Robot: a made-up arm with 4 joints.
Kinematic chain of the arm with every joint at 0, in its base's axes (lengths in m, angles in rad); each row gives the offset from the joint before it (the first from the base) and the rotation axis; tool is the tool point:
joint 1: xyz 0 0 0.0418 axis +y
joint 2: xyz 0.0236 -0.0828 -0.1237 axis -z
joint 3: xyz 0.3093 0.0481 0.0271 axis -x
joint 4: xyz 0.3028 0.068 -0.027 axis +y
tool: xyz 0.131 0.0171 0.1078
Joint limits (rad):
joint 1: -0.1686..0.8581
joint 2: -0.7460..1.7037
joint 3: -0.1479..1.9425
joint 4: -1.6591..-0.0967
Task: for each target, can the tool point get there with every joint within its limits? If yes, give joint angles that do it. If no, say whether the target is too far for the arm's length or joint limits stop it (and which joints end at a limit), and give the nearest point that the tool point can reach.
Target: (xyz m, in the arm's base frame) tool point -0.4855 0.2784 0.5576
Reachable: no: joint limits stop it (at a limit: joint 1, joint 2, joint 4) | nearest point 0.2972 0.3420 0.0984 | short by 0.910 m
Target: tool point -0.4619 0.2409 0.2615
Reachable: no: joint limits stop it (at a limit: joint 1, joint 2, joint 4) | nearest point 0.0831 0.3784 -0.2418 | short by 0.754 m
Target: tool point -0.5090 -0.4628 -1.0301
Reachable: no: too far | nearest point 0.1530 -0.4787 -0.4831 | short by 0.859 m
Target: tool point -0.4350 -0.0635 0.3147
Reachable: no: joint limits stop it (at a limit: joint 1, joint 2, joint 3, joint 4) | nearest point -0.1183 -0.5855 -0.1425 | short by 0.763 m
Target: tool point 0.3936 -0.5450 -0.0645
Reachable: yes | joints 0.2563 1.1828 0.4043 -1.1141
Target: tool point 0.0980 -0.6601 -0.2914
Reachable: yes | joints 0.7145 1.4333 1.6122 -0.9024
